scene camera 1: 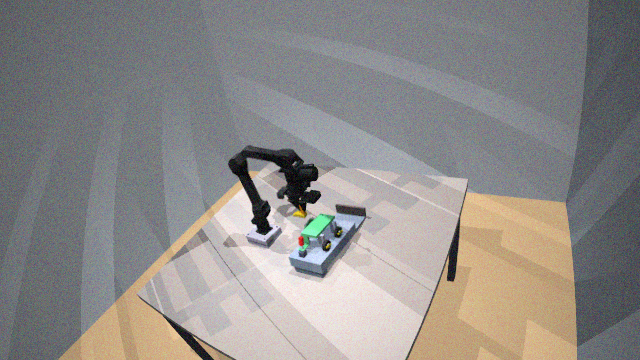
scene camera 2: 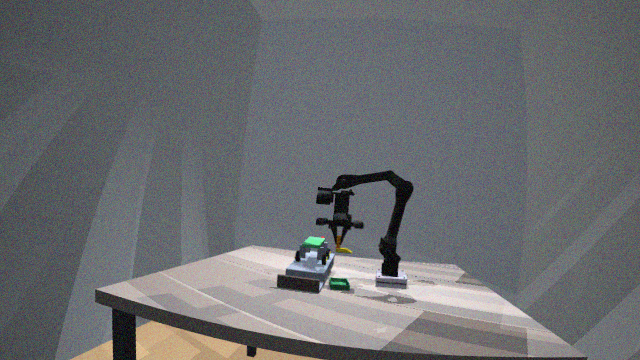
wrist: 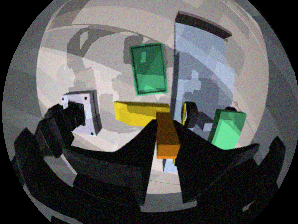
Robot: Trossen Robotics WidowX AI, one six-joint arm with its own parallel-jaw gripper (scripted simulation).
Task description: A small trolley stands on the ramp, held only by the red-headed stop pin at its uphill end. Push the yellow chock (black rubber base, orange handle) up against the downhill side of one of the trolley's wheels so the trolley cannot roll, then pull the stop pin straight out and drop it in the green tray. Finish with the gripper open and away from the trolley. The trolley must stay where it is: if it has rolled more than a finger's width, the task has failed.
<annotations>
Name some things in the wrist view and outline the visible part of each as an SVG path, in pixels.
My gripper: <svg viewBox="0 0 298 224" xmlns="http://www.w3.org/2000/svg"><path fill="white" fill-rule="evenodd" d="M51 217L52 224L68 224L68 222L61 221L60 218L55 216ZM15 139L17 167L32 196L49 209L76 218L82 224L250 224L277 193L277 179L286 153L286 145L277 136L271 143L265 159L258 165L253 156L261 144L253 143L247 147L245 145L226 151L210 144L210 141L202 139L188 127L173 120L178 141L181 143L180 151L174 160L177 163L182 201L184 204L197 201L197 206L170 212L141 212L140 205L144 206L146 189L152 173L157 119L150 121L137 136L117 151L96 152L74 145L63 148L65 159L77 173L73 188L59 179L39 153L40 144L27 127Z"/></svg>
A yellow chock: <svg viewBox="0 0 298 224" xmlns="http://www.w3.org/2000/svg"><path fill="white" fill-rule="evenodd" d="M113 101L116 119L120 120L121 123L146 127L150 121L157 119L157 160L176 159L181 143L178 141L178 133L176 128L174 128L172 117L170 117L168 103L149 103L149 101L126 101L124 103L124 101Z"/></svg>
</annotations>
